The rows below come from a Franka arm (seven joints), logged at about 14 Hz.
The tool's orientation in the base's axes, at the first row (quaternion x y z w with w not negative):
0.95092 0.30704 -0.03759 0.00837
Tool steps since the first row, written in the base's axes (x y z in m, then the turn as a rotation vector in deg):
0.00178 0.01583 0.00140 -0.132 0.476 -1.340
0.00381 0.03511 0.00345 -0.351 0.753 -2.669
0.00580 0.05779 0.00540 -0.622 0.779 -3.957
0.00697 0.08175 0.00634 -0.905 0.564 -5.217
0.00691 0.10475 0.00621 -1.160 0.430 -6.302
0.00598 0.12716 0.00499 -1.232 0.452 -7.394
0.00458 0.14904 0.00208 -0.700 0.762 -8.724
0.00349 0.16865 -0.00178 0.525 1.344 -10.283
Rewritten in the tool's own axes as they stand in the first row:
0.01057 -0.01181 -0.00213 0.274 -0.454 1.326
0.02330 -0.02628 -0.00506 0.360 -0.797 2.655
0.03799 -0.04353 -0.00802 0.255 -0.967 3.956
0.05284 -0.06230 -0.00997 -0.003 -0.949 5.240
0.06621 -0.08099 -0.01074 -0.204 -0.982 6.344
0.07863 -0.09971 -0.01033 -0.166 -1.034 7.436
0.09048 -0.11826 -0.00819 0.547 -0.965 8.715
0.10133 -0.13478 -0.00503 1.996 -0.710 10.165

